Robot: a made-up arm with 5 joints.
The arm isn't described. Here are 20 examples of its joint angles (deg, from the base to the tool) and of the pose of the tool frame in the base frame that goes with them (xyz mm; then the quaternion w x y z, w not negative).
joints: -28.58 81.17 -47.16 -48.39 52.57
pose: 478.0 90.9 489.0 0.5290 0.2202 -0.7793 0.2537
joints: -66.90 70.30 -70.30 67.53 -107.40
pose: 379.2 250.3 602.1 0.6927 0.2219 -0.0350 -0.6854
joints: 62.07 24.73 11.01 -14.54 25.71
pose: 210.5 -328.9 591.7 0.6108 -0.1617 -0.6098 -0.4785
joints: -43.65 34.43 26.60 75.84 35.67
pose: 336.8 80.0 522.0 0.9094 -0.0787 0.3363 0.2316
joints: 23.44 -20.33 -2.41 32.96 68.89
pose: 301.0 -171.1 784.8 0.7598 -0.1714 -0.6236 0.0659
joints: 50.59 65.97 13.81 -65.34 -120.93
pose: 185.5 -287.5 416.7 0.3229 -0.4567 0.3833 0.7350
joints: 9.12 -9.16 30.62 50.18 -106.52
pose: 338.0 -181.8 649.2 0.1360 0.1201 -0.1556 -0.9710
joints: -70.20 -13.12 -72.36 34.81 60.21
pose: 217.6 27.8 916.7 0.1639 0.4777 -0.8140 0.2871
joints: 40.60 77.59 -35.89 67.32 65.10
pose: 305.7 -262.8 472.2 0.9608 0.1707 0.0777 -0.2040
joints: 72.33 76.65 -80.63 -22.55 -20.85
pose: 156.4 -405.8 646.2 0.1444 -0.0429 -0.9030 -0.4024
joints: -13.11 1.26 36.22 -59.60 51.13
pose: 405.1 -27.7 618.2 0.5027 0.1198 -0.8396 0.1675
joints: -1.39 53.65 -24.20 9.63 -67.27
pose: 483.8 -127.2 559.0 0.4526 0.3758 -0.3295 -0.7385
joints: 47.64 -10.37 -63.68 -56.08 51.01
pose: 138.2 -132.7 938.6 0.3152 0.4379 0.8099 -0.2300
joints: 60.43 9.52 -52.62 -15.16 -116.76
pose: 144.4 -301.5 865.7 0.2055 -0.7239 0.6182 0.2270
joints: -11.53 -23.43 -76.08 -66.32 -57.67
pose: 105.6 -138.6 905.8 0.5101 -0.6411 0.3529 -0.4520
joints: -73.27 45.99 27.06 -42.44 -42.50
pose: 297.5 188.5 485.2 0.8019 0.5680 -0.1294 -0.1323
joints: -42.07 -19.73 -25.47 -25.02 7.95
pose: 298.6 26.1 893.9 0.0703 0.6499 -0.7550 0.0516
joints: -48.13 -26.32 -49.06 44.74 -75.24
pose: 261.9 -47.4 919.3 0.3029 0.8861 -0.1264 -0.3273
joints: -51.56 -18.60 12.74 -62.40 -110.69
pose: 376.5 90.2 781.4 0.0284 0.9501 0.2202 -0.2189
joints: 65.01 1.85 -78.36 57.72 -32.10
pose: 96.7 -180.5 919.6 0.1335 0.0867 -0.8672 -0.4719
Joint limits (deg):
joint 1: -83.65..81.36
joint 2: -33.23..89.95
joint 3: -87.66..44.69
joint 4: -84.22..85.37
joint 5: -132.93..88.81
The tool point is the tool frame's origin. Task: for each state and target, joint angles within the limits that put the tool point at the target. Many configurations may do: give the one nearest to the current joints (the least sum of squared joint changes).
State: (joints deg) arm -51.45 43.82 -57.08 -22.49 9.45
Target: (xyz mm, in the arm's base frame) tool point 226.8 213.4 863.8
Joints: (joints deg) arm -83.65 34.12 -86.32 -30.33 23.83
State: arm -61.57 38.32 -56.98 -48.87 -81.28
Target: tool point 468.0 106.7 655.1
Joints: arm -39.27 37.61 -19.81 -57.02 -71.95
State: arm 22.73 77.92 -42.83 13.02 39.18
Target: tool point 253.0 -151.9 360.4
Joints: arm 23.83 89.95 1.74 -0.65 45.37
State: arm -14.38 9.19 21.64 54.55 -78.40
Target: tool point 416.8 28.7 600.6
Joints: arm -33.55 13.44 20.42 53.59 -76.52
